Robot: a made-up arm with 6 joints. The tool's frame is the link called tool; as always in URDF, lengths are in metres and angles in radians.
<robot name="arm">
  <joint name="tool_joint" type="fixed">
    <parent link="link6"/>
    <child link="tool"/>
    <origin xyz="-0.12 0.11 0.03"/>
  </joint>
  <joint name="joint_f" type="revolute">
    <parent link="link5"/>
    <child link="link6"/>
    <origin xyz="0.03 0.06 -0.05"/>
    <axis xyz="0 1 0"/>
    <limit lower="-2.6" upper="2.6"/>
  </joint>
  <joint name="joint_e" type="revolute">
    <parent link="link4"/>
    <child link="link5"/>
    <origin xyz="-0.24 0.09 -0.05"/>
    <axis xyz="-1 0 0"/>
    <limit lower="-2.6" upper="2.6"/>
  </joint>
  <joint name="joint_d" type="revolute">
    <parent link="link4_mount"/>
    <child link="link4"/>
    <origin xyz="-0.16 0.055 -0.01"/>
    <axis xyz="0 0 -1"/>
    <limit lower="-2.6" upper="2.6"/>
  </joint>
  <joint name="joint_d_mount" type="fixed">
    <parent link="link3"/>
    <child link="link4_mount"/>
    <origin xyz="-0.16 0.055 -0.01"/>
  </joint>
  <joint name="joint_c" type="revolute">
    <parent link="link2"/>
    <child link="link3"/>
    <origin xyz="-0.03 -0.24 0"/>
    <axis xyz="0 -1 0"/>
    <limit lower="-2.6" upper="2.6"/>
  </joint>
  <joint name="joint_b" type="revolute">
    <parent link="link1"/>
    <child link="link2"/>
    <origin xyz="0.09 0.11 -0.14"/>
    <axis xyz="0 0 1"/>
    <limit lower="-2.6" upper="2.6"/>
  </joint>
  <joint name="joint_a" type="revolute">
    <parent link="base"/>
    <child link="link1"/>
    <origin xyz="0 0 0.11"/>
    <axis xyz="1 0 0"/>
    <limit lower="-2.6" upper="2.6"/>
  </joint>
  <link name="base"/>
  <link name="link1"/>
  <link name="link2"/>
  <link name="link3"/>
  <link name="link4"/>
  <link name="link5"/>
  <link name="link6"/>
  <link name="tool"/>
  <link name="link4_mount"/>
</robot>
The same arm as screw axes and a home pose.
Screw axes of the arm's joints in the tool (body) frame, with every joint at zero. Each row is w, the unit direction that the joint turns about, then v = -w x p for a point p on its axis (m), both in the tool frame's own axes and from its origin. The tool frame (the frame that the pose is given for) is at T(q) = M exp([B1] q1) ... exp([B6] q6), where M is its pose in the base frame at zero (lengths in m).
B1 = (1, 0, 0, 0, 0.23, 0.24)
B2 = (0, 0, 1, -0.13, -0.68, 0)
B3 = (0, -1, 0, 0.09, 0, -0.65)
B4 = (0, 0, -1, 0.26, 0.33, 0)
B5 = (-1, 0, 0, 0, -0.02, -0.17)
B6 = (0, 1, 0, 0.03, 0, 0.12)
M =
1 0 0 -0.59
0 1 0 0.24
0 0 1 -0.12
0 0 0 1
Joint limits (deg, base to tool): -148.97..148.97 -148.97..148.97 -148.97..148.97 -148.97..148.97 -148.97..148.97 -148.97..148.97

